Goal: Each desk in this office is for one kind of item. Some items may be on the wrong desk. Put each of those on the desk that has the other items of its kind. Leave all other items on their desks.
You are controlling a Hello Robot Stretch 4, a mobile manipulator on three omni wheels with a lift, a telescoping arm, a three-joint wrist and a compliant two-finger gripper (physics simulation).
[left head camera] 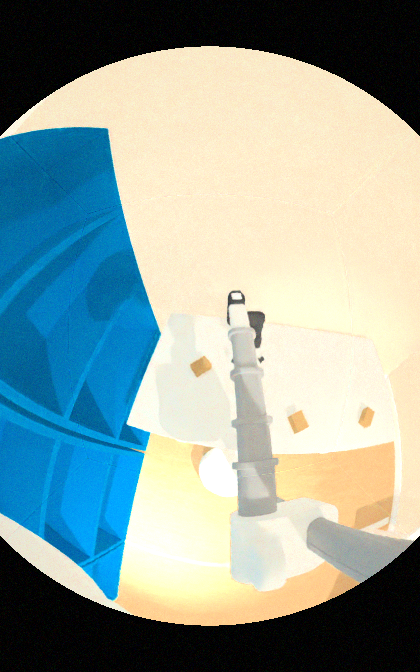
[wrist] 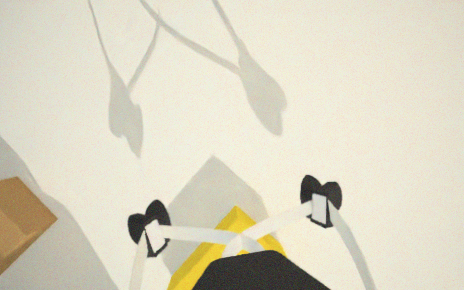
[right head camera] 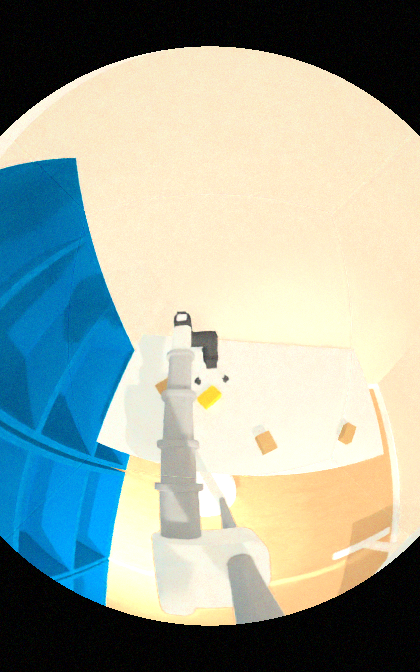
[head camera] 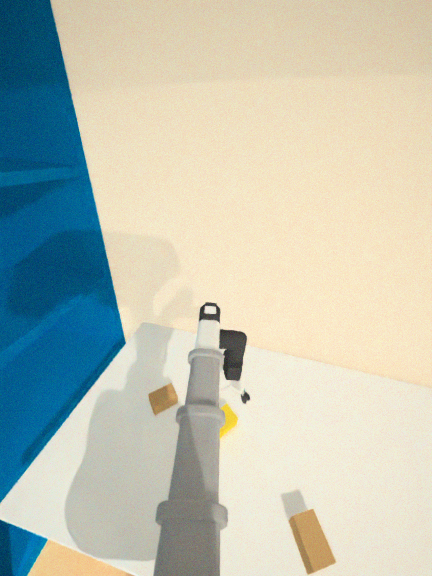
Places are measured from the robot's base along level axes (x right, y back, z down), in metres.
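Pixels of known places: gripper, fingertip midpoint: (wrist: pixel 234 205) (head camera: pixel 226 400).
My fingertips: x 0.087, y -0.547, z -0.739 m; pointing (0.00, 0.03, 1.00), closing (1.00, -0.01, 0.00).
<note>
Ahead of a thing's pixels: the offset from my fingertips to its top centre. Level surfaces: height alone.
A yellow block @[dz +0.002, dx -0.017, dy +0.068 m] (head camera: pixel 229 421) (right head camera: pixel 209 397) (wrist: pixel 190 272) is at the white desk @[dz +0.047 m] (head camera: pixel 350 425) (left head camera: pixel 340 370) (right head camera: pixel 300 380) (wrist: pixel 375 100); the gripper body hides part of it in the wrist view. My gripper (right head camera: pixel 212 380) (wrist: pixel 234 205) is open above the desk, its fingertips wide apart beyond the block's far corner, with no item between them. One tan block @[dz -0.003, dx -0.235, dy +0.001 m] (head camera: pixel 163 399) (left head camera: pixel 201 366) (right head camera: pixel 161 386) (wrist: pixel 22 215) lies left of the gripper. A second tan block @[dz -0.003, dx +0.211, dy +0.326 m] (head camera: pixel 312 541) (left head camera: pixel 298 421) (right head camera: pixel 266 442) and a third tan block (left head camera: pixel 366 417) (right head camera: pixel 347 433) lie to the right. Other desks' items cannot be made out.
A tall blue shelf unit (head camera: pixel 107 280) (left head camera: pixel 145 320) (right head camera: pixel 117 335) stands against the desk's left end. A wall rises behind the desk. A white round object (left head camera: pixel 217 472) (right head camera: pixel 220 495) is at the desk's front. The telescoping arm (head camera: pixel 197 450) (left head camera: pixel 252 415) (right head camera: pixel 179 425) reaches over the desk.
</note>
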